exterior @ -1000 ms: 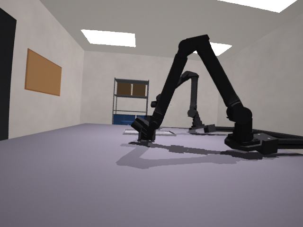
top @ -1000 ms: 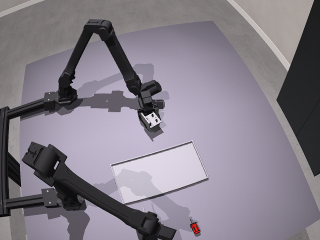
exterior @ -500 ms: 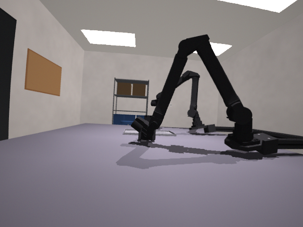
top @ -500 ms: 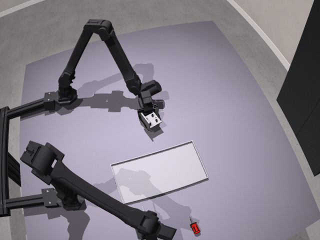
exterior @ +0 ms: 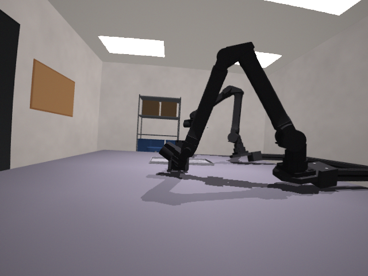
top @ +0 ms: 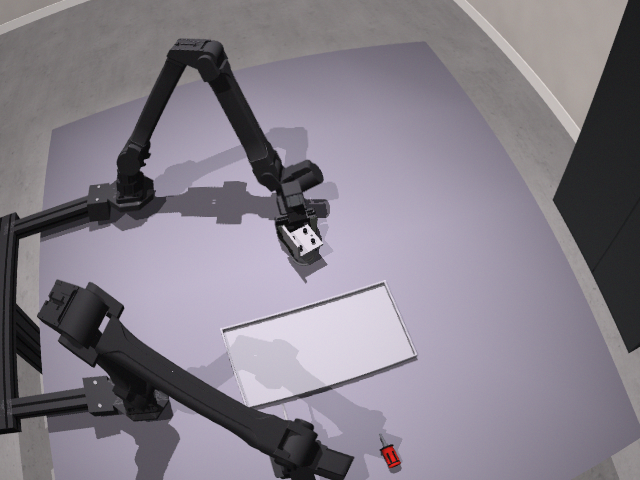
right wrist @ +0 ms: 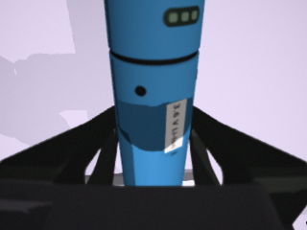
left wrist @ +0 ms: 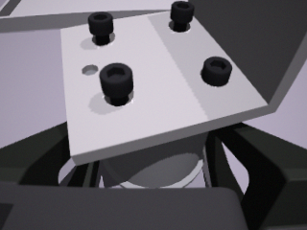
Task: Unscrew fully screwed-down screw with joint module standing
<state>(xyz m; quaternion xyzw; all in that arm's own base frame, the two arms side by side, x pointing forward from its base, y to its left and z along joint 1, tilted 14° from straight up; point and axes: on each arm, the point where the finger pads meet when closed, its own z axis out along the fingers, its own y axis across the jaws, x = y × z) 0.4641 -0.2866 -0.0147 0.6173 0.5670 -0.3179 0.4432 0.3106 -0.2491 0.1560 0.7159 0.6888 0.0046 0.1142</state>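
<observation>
My left gripper is now 10 mm below the joint module body. Also, from my left hand: white tray (20 mm behind, 260 mm to the right, 20 mm below); then white bracket (50 mm above); then red hand screwdriver (80 mm ahead, 570 mm to the right, 10 mm below).
</observation>
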